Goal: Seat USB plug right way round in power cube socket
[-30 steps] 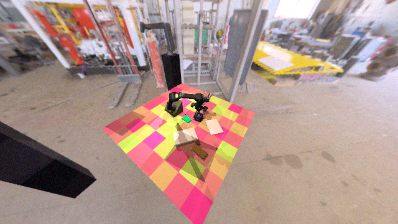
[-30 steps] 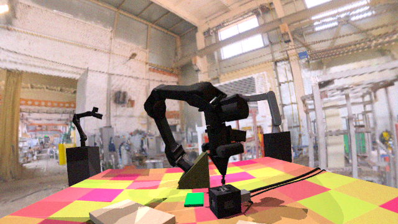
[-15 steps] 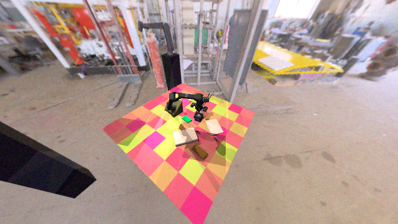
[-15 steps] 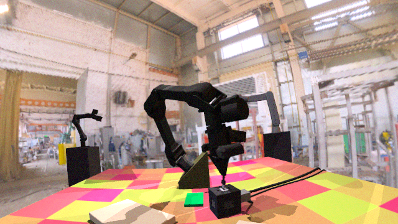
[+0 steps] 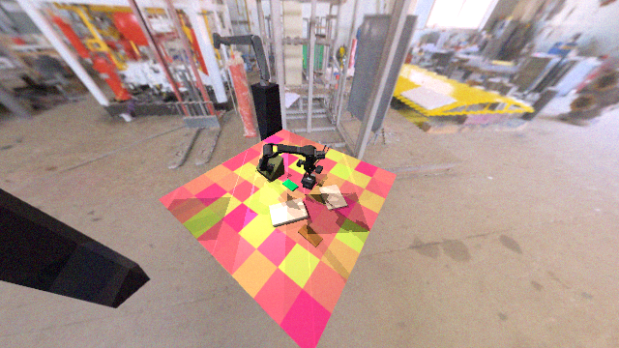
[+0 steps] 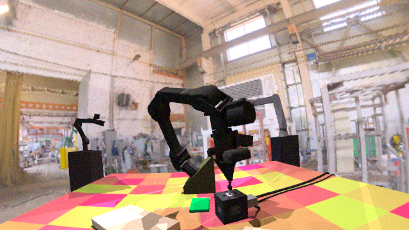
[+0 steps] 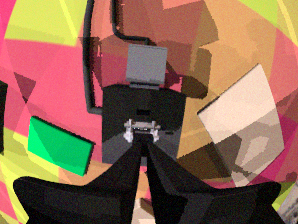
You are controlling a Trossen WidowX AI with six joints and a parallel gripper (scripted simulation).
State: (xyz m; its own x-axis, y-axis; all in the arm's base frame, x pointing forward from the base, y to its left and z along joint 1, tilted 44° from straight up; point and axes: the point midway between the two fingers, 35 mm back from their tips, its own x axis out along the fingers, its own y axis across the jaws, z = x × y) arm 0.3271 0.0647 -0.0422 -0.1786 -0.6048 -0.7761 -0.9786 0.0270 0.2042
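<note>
The USB plug is 20 mm below my gripper tip. The rest, counted from my gripper tip: green flat block 120 mm behind, 110 mm below, 80 mm to the right; then brown flat piece 350 mm to the right, 230 mm ahead, 110 mm below; then pale box 290 mm to the right, 110 mm below, 20 mm ahead.
</note>
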